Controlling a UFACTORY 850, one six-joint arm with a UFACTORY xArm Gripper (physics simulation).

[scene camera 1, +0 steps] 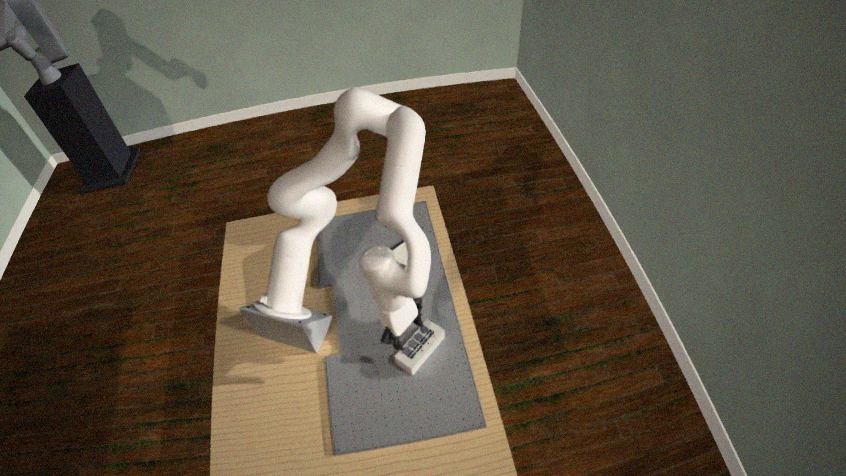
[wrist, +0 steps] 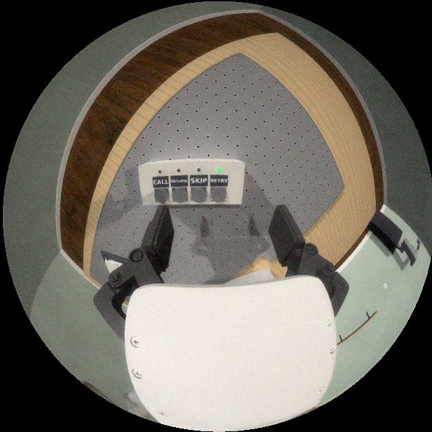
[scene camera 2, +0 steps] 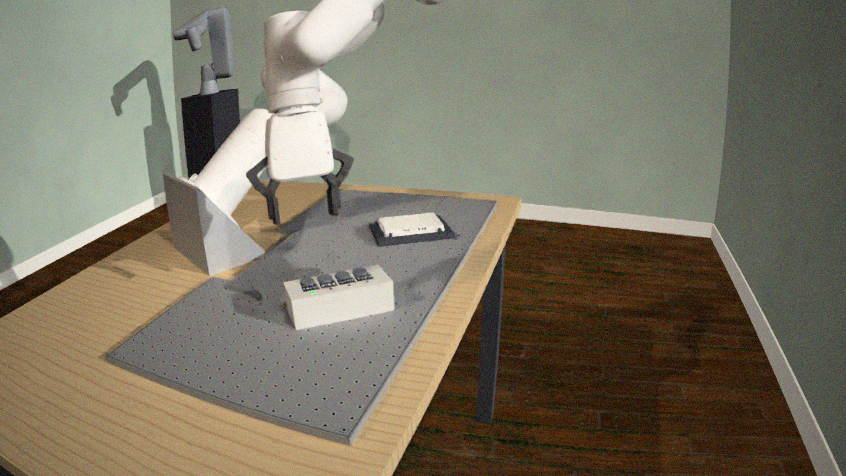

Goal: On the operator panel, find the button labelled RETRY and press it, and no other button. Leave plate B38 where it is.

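Note:
The white operator panel (scene camera 1: 418, 354) (scene camera 2: 343, 306) (wrist: 191, 166) lies on the grey perforated board. In the wrist view its buttons are labelled CALL, RESUME, SKIP and RETRY from left to right. The RETRY button (wrist: 219, 194) (scene camera 2: 308, 281) is a dark round knob at the right end, and the small lamp (wrist: 219, 170) (scene camera 2: 312, 291) above its label is lit green. My gripper (scene camera 2: 304, 216) (wrist: 222, 217) is open and empty, raised above the board and apart from the panel. Plate B38 (scene camera 2: 411, 224) appears to be the white plate in the dark holder; its label is too small to read.
The dark holder (scene camera 2: 390, 239) stands on the perforated board (scene camera 1: 402, 408) (scene camera 2: 248, 361) (wrist: 200, 110), further back than the panel in scene camera 2. The arm's grey wedge base (scene camera 1: 289, 331) (scene camera 2: 195, 230) stands on the wooden table (scene camera 1: 266, 414) (scene camera 2: 76, 331). A black pedestal (scene camera 1: 82, 127) (scene camera 2: 210, 127) stands beyond the table.

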